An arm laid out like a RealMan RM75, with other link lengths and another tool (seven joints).
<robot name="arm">
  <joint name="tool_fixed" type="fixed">
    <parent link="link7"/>
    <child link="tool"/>
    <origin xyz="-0.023 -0.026 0.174" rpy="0.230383 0 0.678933"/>
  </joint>
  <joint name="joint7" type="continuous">
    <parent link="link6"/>
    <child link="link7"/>
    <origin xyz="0.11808 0 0" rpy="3.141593 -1.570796 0"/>
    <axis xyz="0 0 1"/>
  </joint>
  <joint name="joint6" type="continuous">
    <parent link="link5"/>
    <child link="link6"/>
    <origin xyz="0 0 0" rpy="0 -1.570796 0"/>
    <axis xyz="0 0 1"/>
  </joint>
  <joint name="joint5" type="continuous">
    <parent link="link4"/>
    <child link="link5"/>
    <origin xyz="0.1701 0 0" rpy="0 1.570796 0"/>
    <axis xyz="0 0 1"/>
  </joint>
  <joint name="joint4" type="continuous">
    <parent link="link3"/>
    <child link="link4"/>
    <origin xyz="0 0 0" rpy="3.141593 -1.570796 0"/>
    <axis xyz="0 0 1"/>
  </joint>
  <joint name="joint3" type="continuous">
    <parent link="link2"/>
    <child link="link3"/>
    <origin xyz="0.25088 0 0" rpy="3.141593 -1.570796 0"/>
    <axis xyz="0 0 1"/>
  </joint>
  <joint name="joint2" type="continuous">
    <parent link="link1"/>
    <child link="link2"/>
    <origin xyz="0 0 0" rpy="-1.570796 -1.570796 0"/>
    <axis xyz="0 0 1"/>
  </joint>
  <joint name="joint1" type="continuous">
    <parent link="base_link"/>
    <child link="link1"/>
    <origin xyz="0 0 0.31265" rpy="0 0 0"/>
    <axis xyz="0 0 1"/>
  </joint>
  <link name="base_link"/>
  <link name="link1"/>
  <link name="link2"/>
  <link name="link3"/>
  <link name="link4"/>
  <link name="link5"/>
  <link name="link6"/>
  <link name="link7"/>
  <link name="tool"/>
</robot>
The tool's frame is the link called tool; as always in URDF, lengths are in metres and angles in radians. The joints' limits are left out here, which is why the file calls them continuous.
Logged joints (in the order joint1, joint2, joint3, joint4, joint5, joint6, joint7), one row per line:
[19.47 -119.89 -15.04 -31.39 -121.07 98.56 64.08]
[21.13 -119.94 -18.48 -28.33 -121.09 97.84 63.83]
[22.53 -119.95 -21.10 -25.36 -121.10 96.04 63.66]
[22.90 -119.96 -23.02 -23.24 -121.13 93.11 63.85]
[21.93 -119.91 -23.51 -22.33 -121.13 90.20 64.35]
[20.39 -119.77 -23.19 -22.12 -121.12 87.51 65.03]
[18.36 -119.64 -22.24 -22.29 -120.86 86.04 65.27]
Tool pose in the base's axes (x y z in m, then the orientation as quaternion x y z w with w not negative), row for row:
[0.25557 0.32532 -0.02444 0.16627 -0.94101 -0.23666 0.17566]
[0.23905 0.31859 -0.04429 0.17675 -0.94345 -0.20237 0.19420]
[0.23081 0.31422 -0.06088 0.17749 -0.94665 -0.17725 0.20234]
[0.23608 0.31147 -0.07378 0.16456 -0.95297 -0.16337 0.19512]
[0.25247 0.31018 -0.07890 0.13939 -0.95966 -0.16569 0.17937]
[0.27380 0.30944 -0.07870 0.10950 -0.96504 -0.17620 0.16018]
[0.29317 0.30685 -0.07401 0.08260 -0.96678 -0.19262 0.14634]
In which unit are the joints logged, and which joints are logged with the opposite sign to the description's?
The joints are logged in degrees. Opposite sign: joint2, joint6.
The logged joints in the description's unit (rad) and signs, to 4 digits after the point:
[0.3398 2.0925 -0.2625 -0.5479 -2.1131 -1.7202 1.1184]
[0.3688 2.0933 -0.3225 -0.4945 -2.1134 -1.7076 1.1140]
[0.3932 2.0935 -0.3683 -0.4426 -2.1136 -1.6762 1.1111]
[0.3997 2.0937 -0.4018 -0.4056 -2.1141 -1.6251 1.1144]
[0.3828 2.0928 -0.4103 -0.3897 -2.1141 -1.5743 1.1231]
[0.3559 2.0904 -0.4047 -0.3861 -2.1139 -1.5273 1.1350]
[0.3204 2.0881 -0.3882 -0.3890 -2.1094 -1.5017 1.1392]

